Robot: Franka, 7 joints.
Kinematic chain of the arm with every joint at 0, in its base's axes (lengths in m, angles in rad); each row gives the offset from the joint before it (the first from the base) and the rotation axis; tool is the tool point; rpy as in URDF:
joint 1: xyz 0 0 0.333 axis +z
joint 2: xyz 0 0 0 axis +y
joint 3: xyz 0 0 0.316 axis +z
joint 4: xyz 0.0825 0 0 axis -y
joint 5: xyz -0.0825 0 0.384 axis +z
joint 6: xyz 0 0 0 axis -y
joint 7: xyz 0.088 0 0 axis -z
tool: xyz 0 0 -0.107 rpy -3.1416 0 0
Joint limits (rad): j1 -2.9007..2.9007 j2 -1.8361..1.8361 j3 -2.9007..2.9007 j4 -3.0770..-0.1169 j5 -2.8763..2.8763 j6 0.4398..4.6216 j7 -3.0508..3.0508
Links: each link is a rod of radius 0.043 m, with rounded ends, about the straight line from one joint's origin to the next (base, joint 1, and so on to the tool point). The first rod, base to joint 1, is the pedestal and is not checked.
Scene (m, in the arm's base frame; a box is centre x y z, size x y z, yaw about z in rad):
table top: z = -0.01
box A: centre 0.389 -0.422 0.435 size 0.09 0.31 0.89 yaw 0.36
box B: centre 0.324 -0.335 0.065 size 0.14 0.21 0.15 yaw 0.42
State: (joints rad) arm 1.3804 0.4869 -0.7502 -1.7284 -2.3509 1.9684 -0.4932
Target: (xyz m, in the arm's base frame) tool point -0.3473 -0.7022 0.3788
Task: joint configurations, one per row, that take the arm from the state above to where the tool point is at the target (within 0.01 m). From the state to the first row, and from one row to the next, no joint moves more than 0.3 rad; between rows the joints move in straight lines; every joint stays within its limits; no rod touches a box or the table.
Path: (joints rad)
1: 1.1354 0.2845 -0.6767 -1.6355 -2.4560 1.9691 -0.6704
2: 0.8904 0.0821 -0.6031 -1.5426 -2.5611 1.9697 -0.8476
3: 0.6454 -0.1203 -0.5296 -1.4497 -2.6661 1.9704 -1.0249
4: 0.4004 -0.3227 -0.4560 -1.3567 -2.7712 1.9710 -1.2021
5: 0.1553 -0.5251 -0.3825 -1.2638 -2.8763 1.9717 -1.3793
6: 0.2135 -0.6089 -0.6603 -1.2712 -2.7831 1.9580 -1.2316
7: 0.2716 -0.6926 -0.9381 -1.2786 -2.6899 1.9444 -1.0839
8: 0.3297 -0.7764 -1.2160 -1.2859 -2.5968 1.9308 -0.9362
9: 0.3878 -0.8602 -1.4938 -1.2933 -2.5036 1.9172 -0.7886
10: 0.4459 -0.9439 -1.7716 -1.3007 -2.4104 1.9036 -0.6409
11: 0.5040 -1.0277 -2.0494 -1.3080 -2.3172 1.8900 -0.4932

